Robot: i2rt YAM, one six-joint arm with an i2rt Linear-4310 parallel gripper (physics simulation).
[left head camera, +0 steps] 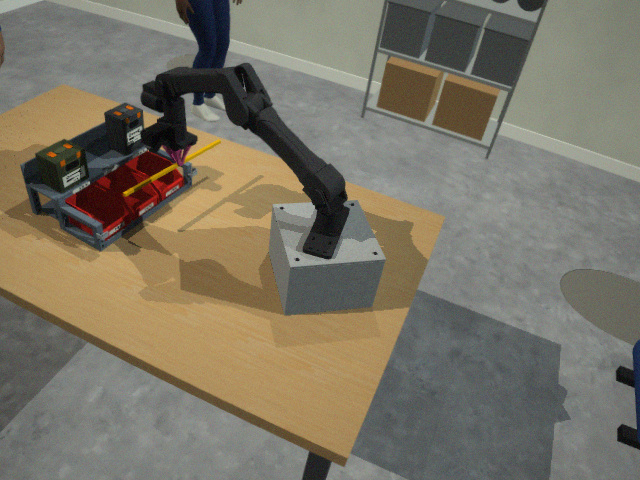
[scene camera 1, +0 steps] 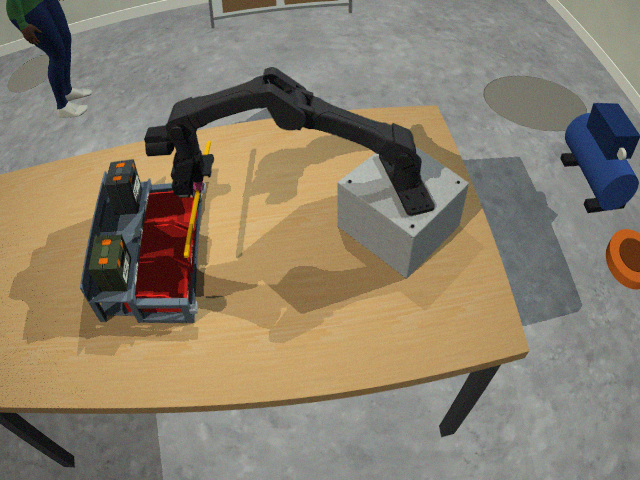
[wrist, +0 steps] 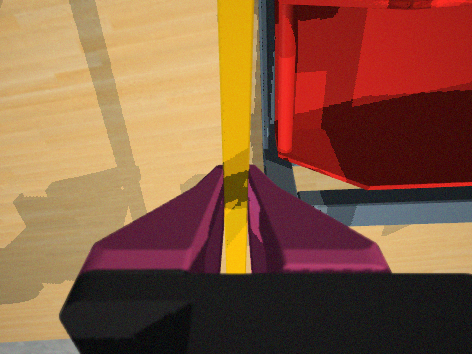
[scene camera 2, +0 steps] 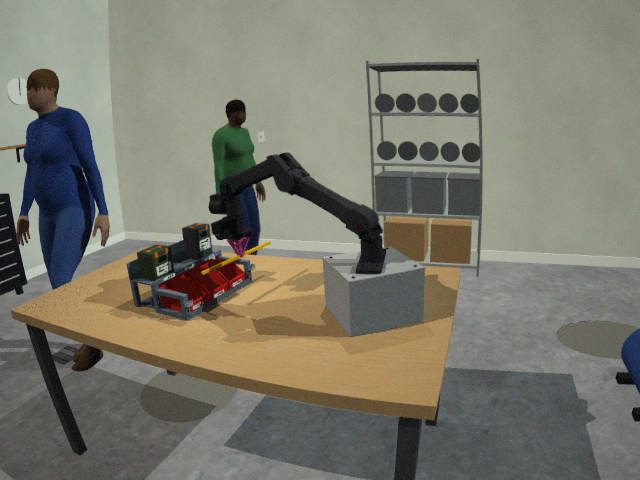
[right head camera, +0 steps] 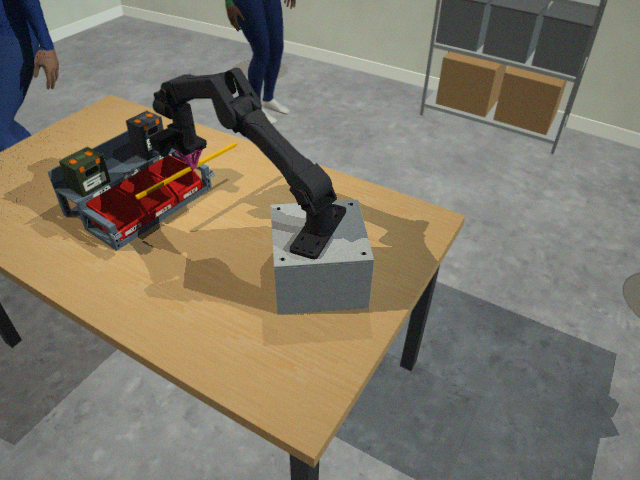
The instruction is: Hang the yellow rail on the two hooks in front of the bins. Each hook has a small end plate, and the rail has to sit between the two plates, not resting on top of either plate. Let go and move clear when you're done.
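Places are measured from the arm's base along level axes (x ahead, y left, z up), in centimetres.
Where they show: gripper, fingertip midpoint: (left head camera: 179,165) (scene camera 1: 198,191) (wrist: 236,177) (scene camera 2: 241,256) (right head camera: 193,168); arm's base, link origin: (left head camera: 327,230) (scene camera 1: 406,181) (scene camera 2: 371,261) (right head camera: 319,230).
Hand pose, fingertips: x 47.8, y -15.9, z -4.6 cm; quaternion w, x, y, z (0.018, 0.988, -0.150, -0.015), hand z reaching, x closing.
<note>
Things, the pixels of their top centre, and the offset from my fingertips. Level surfaces: height alone.
- yellow rail, top centre: (wrist: 235,164) (scene camera 1: 197,192) (left head camera: 175,163) (right head camera: 189,167) (scene camera 2: 238,255) dx +0.4, dy +1.4, dz +1.0 cm
- far hook, top centre: (left head camera: 194,170) (right head camera: 210,173) dx -1.6, dy -6.1, dz -5.2 cm
- black box, top centre: (scene camera 1: 118,171) (left head camera: 123,110) (right head camera: 143,117) (scene camera 2: 195,225) dx +20.0, dy -4.7, dz +10.3 cm
- green box, top centre: (scene camera 1: 104,251) (left head camera: 59,150) (right head camera: 80,157) (scene camera 2: 153,248) dx +25.6, dy +17.7, dz +7.8 cm
- wooden table, surface height: dz -12.1 cm
My gripper (left head camera: 179,164) (right head camera: 193,167) (scene camera 1: 197,188) (scene camera 2: 240,254) (wrist: 236,177), with magenta fingers, is shut on the yellow rail (left head camera: 149,181) (right head camera: 165,182) (scene camera 1: 191,227) (scene camera 2: 222,265) (wrist: 236,100). It grips the rail off-centre, toward the far end. The rail is held above the front of the red bins (left head camera: 103,198) (scene camera 1: 165,232) (wrist: 410,60), roughly along the front edge of their rack. The near hook (scene camera 1: 194,308) is small, at the rack's near front corner. The far hook (left head camera: 193,171) (right head camera: 210,174) is at the far front corner; the gripper hides it in scene camera 1. The rail looks apart from both hooks.
A blue-grey rack (scene camera 1: 162,301) (wrist: 425,212) carries the bins. Behind them on its raised shelf stand a black box (left head camera: 124,126) (scene camera 1: 122,188) and a green box (left head camera: 62,165) (scene camera 1: 109,263). The arm's grey base block (left head camera: 330,284) stands on the wooden table (left head camera: 217,335).
</note>
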